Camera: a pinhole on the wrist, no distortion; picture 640 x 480 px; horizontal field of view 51.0 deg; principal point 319.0 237.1 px. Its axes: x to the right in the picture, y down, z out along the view. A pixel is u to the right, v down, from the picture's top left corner.
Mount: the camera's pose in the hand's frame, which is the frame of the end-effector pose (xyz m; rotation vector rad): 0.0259 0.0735 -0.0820 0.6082 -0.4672 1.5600
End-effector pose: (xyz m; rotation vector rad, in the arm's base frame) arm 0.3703 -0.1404 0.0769 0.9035 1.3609 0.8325
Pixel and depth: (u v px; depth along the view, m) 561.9 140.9 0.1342
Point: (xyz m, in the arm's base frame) 0.4247 -0.0789 0.0777
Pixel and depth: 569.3 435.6 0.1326
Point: 0.4250 -0.1329 0.1003
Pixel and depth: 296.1 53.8 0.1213
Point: 0.3806 -0.0780 0.0432
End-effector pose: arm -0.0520 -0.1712 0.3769 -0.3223 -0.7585 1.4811
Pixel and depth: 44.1 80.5 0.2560
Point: 0.0356 -0.0897 0.5424
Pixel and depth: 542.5 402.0 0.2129
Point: -0.1268 -0.2109 0.4770
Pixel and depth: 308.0 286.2 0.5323
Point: -0.0531 -0.2406 0.7967
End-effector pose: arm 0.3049 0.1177 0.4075 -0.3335 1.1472 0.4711
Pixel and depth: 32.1 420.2 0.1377
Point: 0.3299 0.0608 0.4008
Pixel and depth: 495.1 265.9 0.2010
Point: 0.4078 0.1659 0.4146
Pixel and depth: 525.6 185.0 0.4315
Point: 0.6479 0.2197 0.4428
